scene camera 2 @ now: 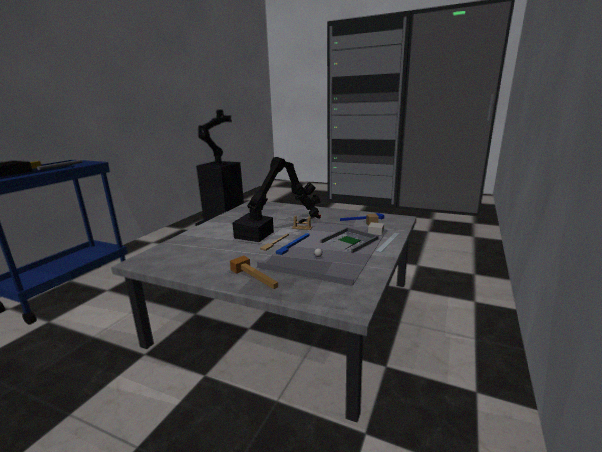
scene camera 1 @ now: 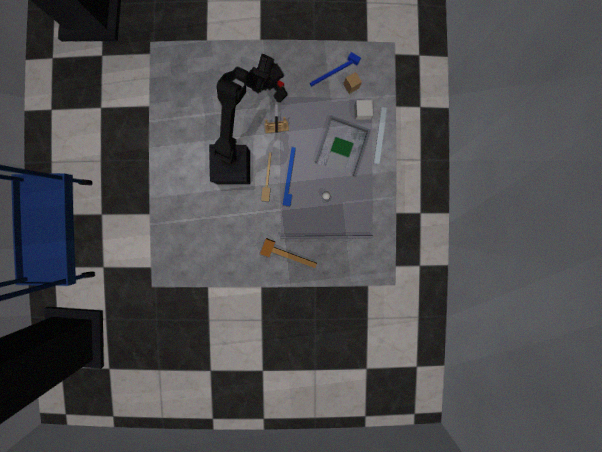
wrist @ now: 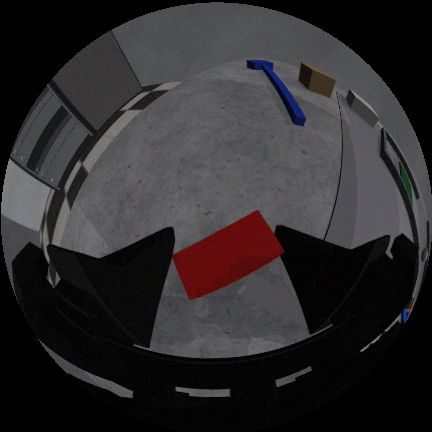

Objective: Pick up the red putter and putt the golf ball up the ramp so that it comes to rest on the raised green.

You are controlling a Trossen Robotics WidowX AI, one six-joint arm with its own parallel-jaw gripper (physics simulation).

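Where they show: gripper, fingertip midpoint: (scene camera 2: 318, 215) (scene camera 1: 280, 82) (wrist: 225, 232); arm's base, origin of the base link: (scene camera 2: 255, 218) (scene camera 1: 228, 157).
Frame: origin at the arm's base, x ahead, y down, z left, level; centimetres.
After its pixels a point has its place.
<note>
The red putter (scene camera 1: 280, 84) @[x 22.4, y 7.1, z 40.4 cm] (wrist: 227, 255) @[x 21.0, y 7.1, z 41.3 cm] has its red block head between the two black fingers in the wrist view. My gripper (scene camera 1: 281, 86) @[x 22.1, y 8.5, z 42.3 cm] (scene camera 2: 317, 215) @[x 22.1, y 8.5, z 42.3 cm] (wrist: 225, 232) @[x 22.1, y 8.5, z 42.3 cm] is shut on it, with the fingers against the block's opposite sides. A pale shaft runs from the head toward a black grip at a wooden stand (scene camera 1: 269, 126) @[x 17.9, y 5.8, z 18.1 cm] (scene camera 2: 302, 228) @[x 22.2, y 9.3, z 17.8 cm] in scene camera 1; the fingers partly hide the head there. The white golf ball (scene camera 1: 326, 196) @[x 48.0, y 5.4, z -15.7 cm] (scene camera 2: 318, 252) @[x 48.9, y 6.5, z -16.7 cm] sits on the grey board (scene camera 1: 305, 215) @[x 38.0, y 9.5, z -25.7 cm] (scene camera 2: 335, 270) @[x 61.9, y 9.6, z -26.1 cm]. The green (scene camera 1: 342, 147) @[x 55.7, y 8.9, z 10.4 cm] (scene camera 2: 349, 240) @[x 55.8, y 9.0, z 10.0 cm] (wrist: 405, 182) lies within low grey walls.
A blue club (scene camera 1: 289, 175) @[x 28.9, y 8.2, z -5.6 cm] (scene camera 2: 293, 243) @[x 29.2, y 8.6, z -7.0 cm] and a wooden paddle (scene camera 1: 266, 194) @[x 17.5, y 8.9, z -15.7 cm] (scene camera 2: 267, 247) @[x 18.5, y 8.9, z -17.1 cm] lie near the arm's base. Another blue club (scene camera 1: 332, 73) @[x 48.8, y 8.4, z 48.5 cm] (wrist: 285, 92) @[x 43.2, y 8.3, z 46.0 cm], a brown block (scene camera 1: 352, 83) @[x 58.5, y 3.9, z 41.2 cm] (wrist: 316, 80) @[x 55.8, y 6.5, z 42.8 cm], a white block (scene camera 1: 364, 109) @[x 65.3, y 5.1, z 29.0 cm], a pale strip (scene camera 1: 381, 135) @[x 76.1, y 9.6, z 18.1 cm] and a mallet (scene camera 1: 268, 248) @[x 20.1, y 4.8, z -43.0 cm] also show.
</note>
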